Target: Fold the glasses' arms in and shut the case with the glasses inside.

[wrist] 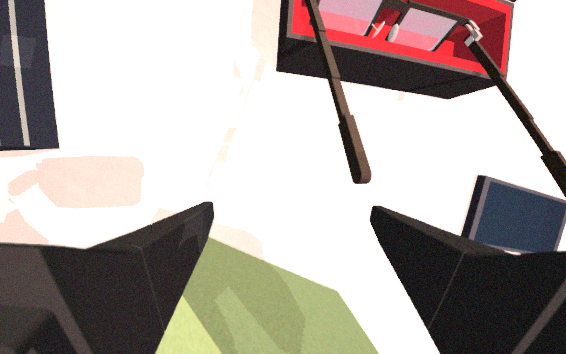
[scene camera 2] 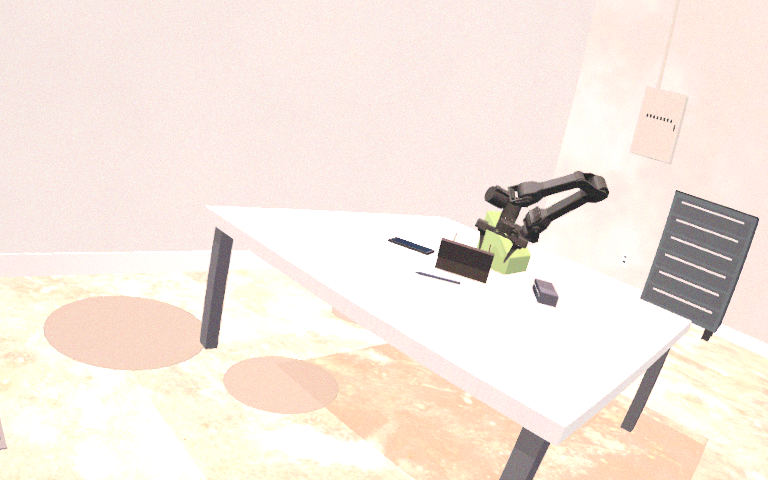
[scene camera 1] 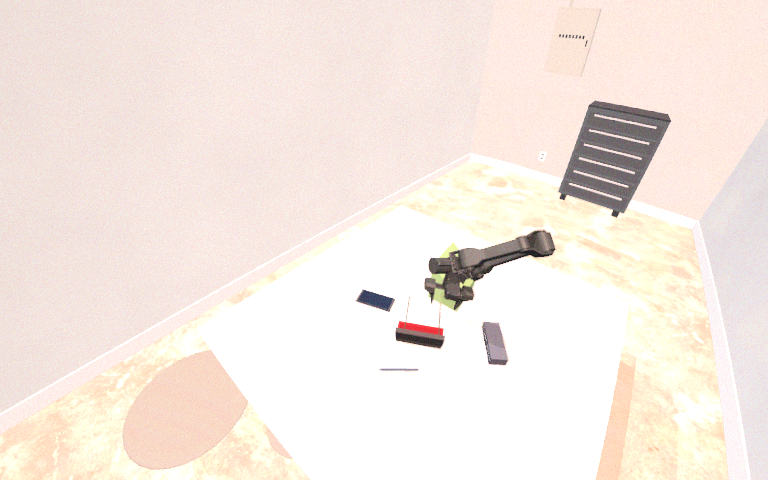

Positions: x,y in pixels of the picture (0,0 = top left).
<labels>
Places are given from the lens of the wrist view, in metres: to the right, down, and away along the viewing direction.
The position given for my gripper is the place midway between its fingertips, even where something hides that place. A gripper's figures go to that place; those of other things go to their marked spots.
my gripper (wrist: 293,211): 0.01, 0.02, 0.11
dark blue flat card (wrist: 503,215): 0.23, 0.04, 0.19
glasses arm (wrist: 360,171): 0.03, 0.00, 0.07
glasses case (wrist: 451,71): 0.12, -0.07, 0.13
The marked spots on the glasses case and the dark blue flat card are 0.18 m apart.
</labels>
